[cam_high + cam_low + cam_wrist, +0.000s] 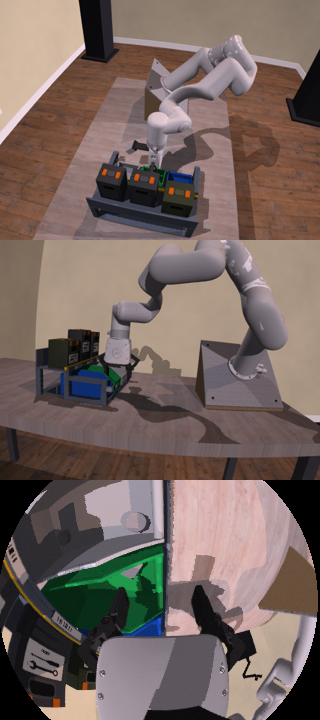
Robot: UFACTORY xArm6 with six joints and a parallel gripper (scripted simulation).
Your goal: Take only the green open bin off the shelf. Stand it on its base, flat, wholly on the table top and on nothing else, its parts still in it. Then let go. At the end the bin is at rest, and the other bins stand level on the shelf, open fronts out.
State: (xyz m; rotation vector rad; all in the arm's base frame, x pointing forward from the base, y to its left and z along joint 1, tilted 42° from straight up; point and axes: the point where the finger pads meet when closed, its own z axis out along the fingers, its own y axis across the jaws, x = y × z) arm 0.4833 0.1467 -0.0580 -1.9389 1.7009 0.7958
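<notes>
Right now the green open bin is 8 cm ahead of my hand, 1 cm to the left of it and 2 cm below it. The rest, counted from my hand: grey bin (9 cm ahead, 10 cm to the right, 2 cm below); then olive box (17 cm ahead, 13 cm to the left, 9 cm above); then blue bin (7 cm ahead, 12 cm to the left, 2 cm below).
</notes>
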